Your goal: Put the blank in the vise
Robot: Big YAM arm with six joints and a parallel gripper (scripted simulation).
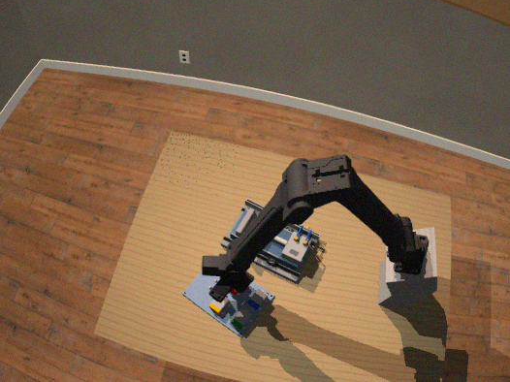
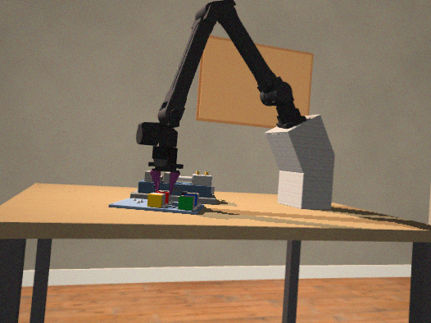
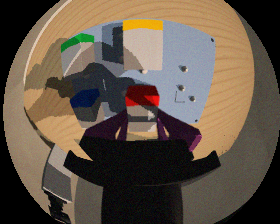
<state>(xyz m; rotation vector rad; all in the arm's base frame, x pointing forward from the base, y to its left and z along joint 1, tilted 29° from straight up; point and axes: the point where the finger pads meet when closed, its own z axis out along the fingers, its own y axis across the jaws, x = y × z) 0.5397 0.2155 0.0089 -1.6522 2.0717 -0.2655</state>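
The red-ended blank is 2 cm below my hand. From my hand the other things lie so: blue-ended blank 9 cm behind, 2 cm to the left, 2 cm below; then light blue plate 1 cm ahead, 4 cm to the left, 4 cm below; then yellow-ended blank 2 cm ahead, 9 cm to the left, 2 cm below.
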